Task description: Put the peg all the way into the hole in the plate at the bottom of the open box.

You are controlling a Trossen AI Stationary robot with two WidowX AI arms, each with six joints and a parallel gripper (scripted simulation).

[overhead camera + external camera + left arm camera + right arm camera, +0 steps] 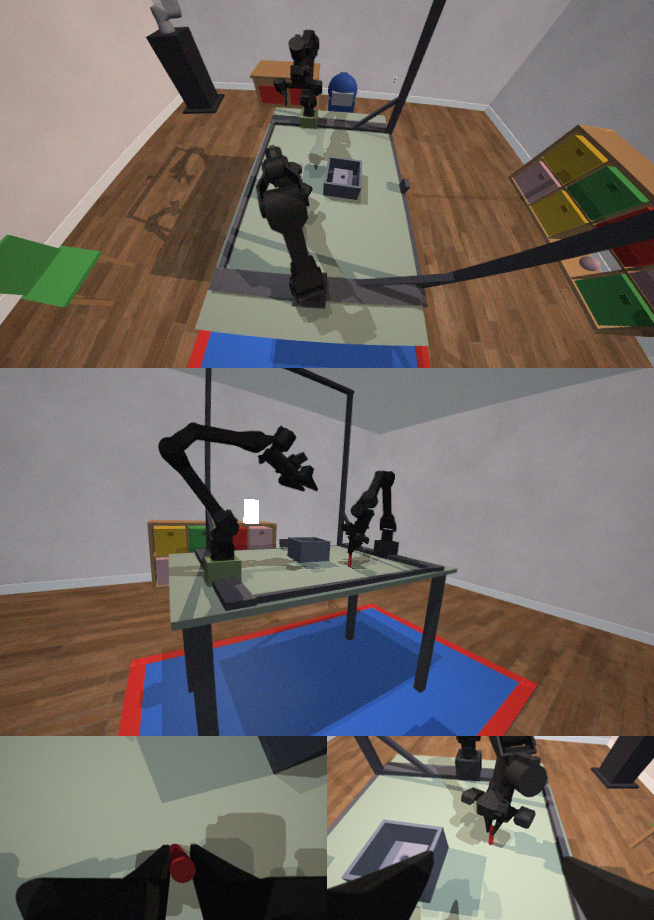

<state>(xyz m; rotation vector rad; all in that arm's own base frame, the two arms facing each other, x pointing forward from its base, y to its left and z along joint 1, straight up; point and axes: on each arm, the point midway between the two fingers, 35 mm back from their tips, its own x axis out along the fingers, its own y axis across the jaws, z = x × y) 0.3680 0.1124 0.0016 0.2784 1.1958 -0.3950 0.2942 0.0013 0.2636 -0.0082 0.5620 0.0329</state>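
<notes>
Now: left hand 5 cm above the red peg. Round my left hand: pale plate 23 cm behind, 8 cm to the right, 5 cm below; box 23 cm behind, 8 cm to the right, 7 cm below.
</notes>
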